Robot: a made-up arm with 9 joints. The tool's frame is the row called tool.
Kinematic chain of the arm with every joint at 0, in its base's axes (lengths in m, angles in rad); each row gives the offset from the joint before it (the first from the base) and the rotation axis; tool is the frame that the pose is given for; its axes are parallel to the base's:
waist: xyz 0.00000 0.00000 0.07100 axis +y
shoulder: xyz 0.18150 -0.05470 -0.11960 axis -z
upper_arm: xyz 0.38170 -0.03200 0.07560 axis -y
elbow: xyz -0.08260 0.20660 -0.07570 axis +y
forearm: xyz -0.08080 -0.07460 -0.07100 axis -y
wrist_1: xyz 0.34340 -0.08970 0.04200 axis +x
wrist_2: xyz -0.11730 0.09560 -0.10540 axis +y
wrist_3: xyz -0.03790 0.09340 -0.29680 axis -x
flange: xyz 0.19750 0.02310 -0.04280 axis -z
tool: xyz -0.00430 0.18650 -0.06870
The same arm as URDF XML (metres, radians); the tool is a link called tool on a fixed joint. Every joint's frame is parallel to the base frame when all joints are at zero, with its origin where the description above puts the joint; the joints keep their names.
<robot name="arm">
<joint name="tool_joint" type="fixed"><parent link="link9"/><child link="tool"/><origin xyz="-0.0043 0.1865 -0.0687"/></joint>
<joint name="flange" type="continuous"><parent link="link8"/><child link="link9"/><origin xyz="0.1975 0.0231 -0.0428"/><axis xyz="0 0 -1"/></joint>
<joint name="wrist_3" type="continuous"><parent link="link7"/><child link="link8"/><origin xyz="-0.0379 0.0934 -0.2968"/><axis xyz="-1 0 0"/></joint>
<joint name="wrist_2" type="continuous"><parent link="link6"/><child link="link7"/><origin xyz="-0.1173 0.0956 -0.1054"/><axis xyz="0 1 0"/></joint>
<joint name="wrist_1" type="continuous"><parent link="link5"/><child link="link6"/><origin xyz="0.3434 -0.0897 0.042"/><axis xyz="1 0 0"/></joint>
<joint name="forearm" type="continuous"><parent link="link4"/><child link="link5"/><origin xyz="-0.0808 -0.0746 -0.071"/><axis xyz="0 -1 0"/></joint>
<joint name="elbow" type="continuous"><parent link="link3"/><child link="link4"/><origin xyz="-0.0826 0.2066 -0.0757"/><axis xyz="0 1 0"/></joint>
<joint name="upper_arm" type="continuous"><parent link="link2"/><child link="link3"/><origin xyz="0.3817 -0.032 0.0756"/><axis xyz="0 -1 0"/></joint>
<joint name="shoulder" type="continuous"><parent link="link1"/><child link="link2"/><origin xyz="0.1815 -0.0547 -0.1196"/><axis xyz="0 0 -1"/></joint>
<joint name="waist" type="continuous"><parent link="base_link"/><child link="link1"/><origin xyz="0 0 0.071"/><axis xyz="0 1 0"/></joint>
<link name="base_link"/>
<link name="link1"/>
<link name="link2"/>
<link name="link3"/>
<link name="link4"/>
<link name="link5"/>
<link name="link6"/>
<link name="link7"/>
<link name="link8"/>
<link name="link9"/>
<link name="tool"/>
</robot>

